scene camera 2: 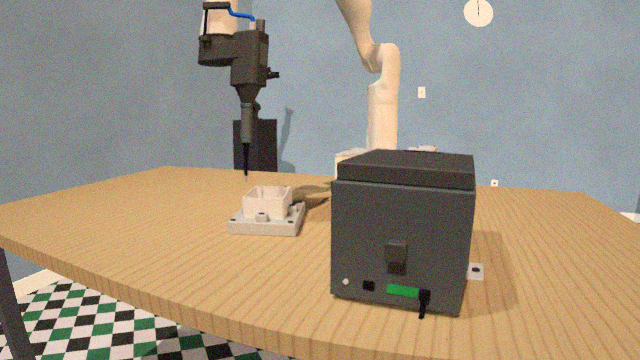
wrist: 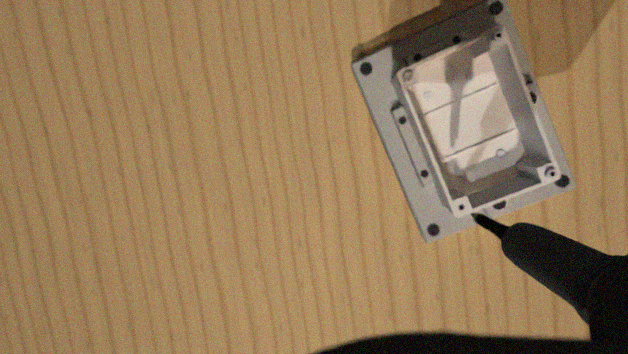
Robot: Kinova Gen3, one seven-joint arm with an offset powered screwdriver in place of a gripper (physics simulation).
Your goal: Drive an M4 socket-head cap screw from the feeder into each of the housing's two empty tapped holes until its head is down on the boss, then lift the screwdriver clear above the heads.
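Observation:
The pale open-topped housing (scene camera 2: 265, 202) (wrist: 440, 135) sits on a grey fixture plate (scene camera 2: 265, 229) (wrist: 380, 85). In the wrist view its lower-left hole (wrist: 461, 206) and upper-right hole (wrist: 498, 35) look dark and empty; the upper-left corner (wrist: 408, 75) and lower-right corner (wrist: 550, 172) show round ringed shapes. My screwdriver (scene camera 2: 246, 178) (wrist: 474, 215) points down above the housing's level, apart from it. In the wrist view its tip appears just beside the lower-left corner. A small light piece shows at the tip in the scene view; I cannot tell whether it is a screw.
A large dark box (scene camera 2: 402, 225) with a green connector stands on the wooden table (scene camera 2: 150, 240), in front and to the right of the fixture. A small pale plate (scene camera 2: 479, 276) with a dark hole lies beside the box. Clamps sit around the housing. The arm's base is behind the box.

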